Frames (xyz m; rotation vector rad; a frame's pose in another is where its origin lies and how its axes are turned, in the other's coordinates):
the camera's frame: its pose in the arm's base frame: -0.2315 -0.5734 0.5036 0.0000 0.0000 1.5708
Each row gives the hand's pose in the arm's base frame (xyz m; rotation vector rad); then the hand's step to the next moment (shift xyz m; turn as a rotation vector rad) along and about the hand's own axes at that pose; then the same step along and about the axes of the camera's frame.
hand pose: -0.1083 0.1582 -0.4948 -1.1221 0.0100 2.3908
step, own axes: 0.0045 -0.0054 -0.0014 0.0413 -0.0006 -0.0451
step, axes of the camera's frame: 0.0064 -0.0009 -0.0031 0.0089 -0.0105 -0.0596
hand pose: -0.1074 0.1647 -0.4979 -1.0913 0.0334 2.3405
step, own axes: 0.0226 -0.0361 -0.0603 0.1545 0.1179 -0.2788
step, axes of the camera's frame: 0.0264 -0.0483 -0.0492 -0.0957 -0.0575 -0.3210
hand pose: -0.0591 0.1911 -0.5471 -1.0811 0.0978 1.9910
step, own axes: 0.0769 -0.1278 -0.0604 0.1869 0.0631 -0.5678
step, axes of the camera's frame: 0.1050 -0.1092 -0.0543 -0.1637 -0.2766 -0.5080
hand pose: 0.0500 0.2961 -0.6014 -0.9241 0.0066 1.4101
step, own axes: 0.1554 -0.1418 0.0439 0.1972 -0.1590 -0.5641
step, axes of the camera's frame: 0.1691 -0.1301 0.0259 -0.1276 -0.4620 -0.3907
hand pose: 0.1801 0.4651 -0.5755 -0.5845 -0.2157 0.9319
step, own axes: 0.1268 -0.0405 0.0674 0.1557 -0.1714 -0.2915
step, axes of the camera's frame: 0.1092 -0.0744 0.0692 -0.0632 -0.3321 -0.1558
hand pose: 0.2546 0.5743 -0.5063 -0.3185 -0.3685 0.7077
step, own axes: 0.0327 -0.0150 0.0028 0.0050 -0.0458 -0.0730
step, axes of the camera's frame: 0.0119 -0.0302 0.0157 -0.0410 -0.0610 -0.0453
